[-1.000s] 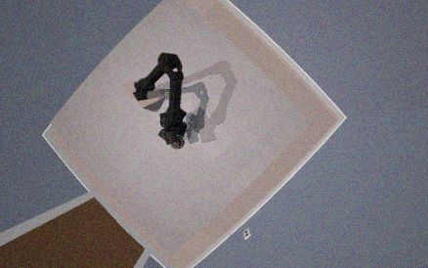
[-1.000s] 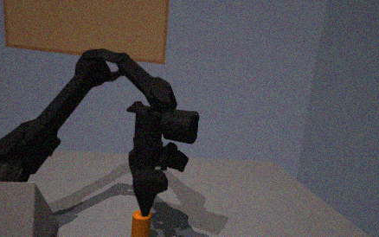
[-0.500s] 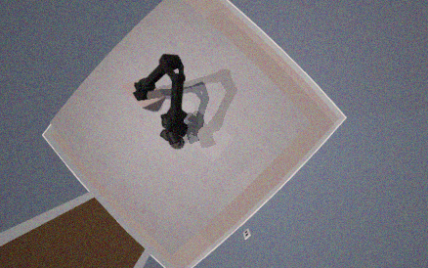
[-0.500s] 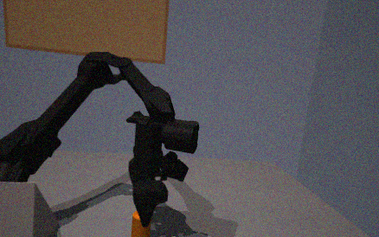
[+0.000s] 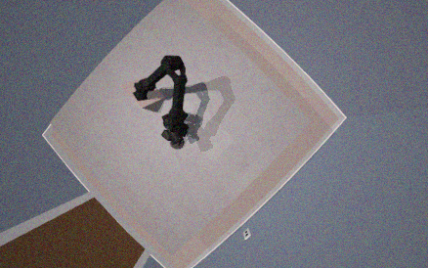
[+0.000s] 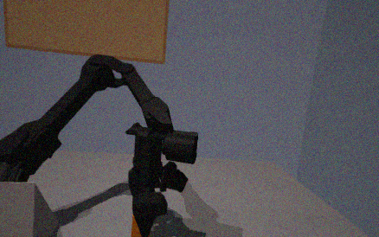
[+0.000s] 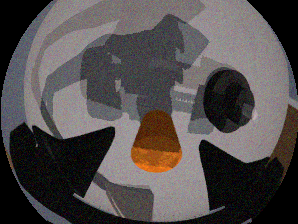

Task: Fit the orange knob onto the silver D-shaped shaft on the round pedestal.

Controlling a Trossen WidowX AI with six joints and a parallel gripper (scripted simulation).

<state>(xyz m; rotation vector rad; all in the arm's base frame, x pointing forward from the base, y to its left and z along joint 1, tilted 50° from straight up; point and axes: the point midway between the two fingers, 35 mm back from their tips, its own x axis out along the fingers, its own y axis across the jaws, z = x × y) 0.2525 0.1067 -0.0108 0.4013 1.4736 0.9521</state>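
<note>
My gripper tip is 1 cm below the orange knob. The rest, counted from my gripper tip: dark round pedestal (7 cm to the right, 7 cm ahead, 1 cm below).
</note>
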